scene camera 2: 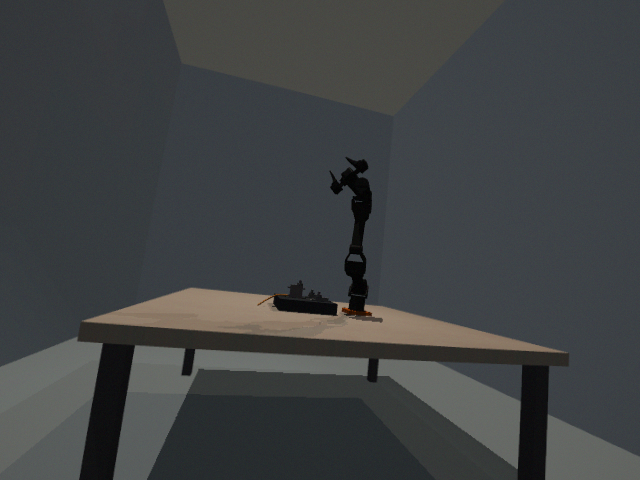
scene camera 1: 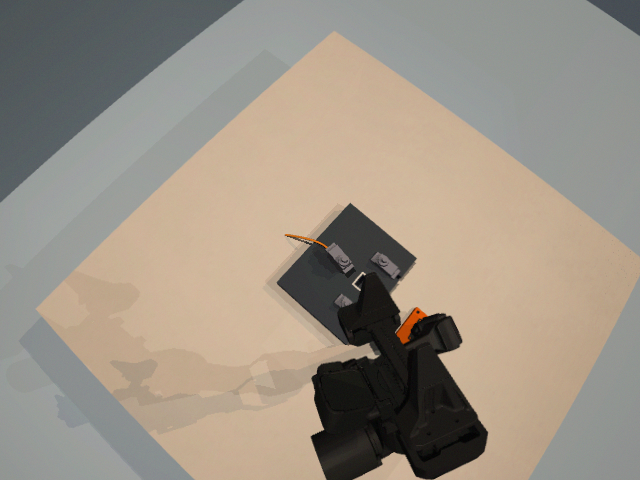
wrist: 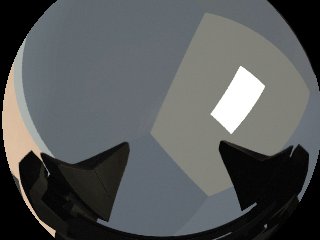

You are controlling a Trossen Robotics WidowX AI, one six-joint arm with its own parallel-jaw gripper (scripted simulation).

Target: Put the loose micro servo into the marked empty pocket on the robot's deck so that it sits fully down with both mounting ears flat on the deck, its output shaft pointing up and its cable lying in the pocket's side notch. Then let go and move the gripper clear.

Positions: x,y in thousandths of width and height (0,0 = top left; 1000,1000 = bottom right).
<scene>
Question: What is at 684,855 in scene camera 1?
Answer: My gripper.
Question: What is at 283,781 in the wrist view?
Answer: My gripper.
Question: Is my gripper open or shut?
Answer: Open.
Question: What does my gripper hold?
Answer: Nothing.
</scene>
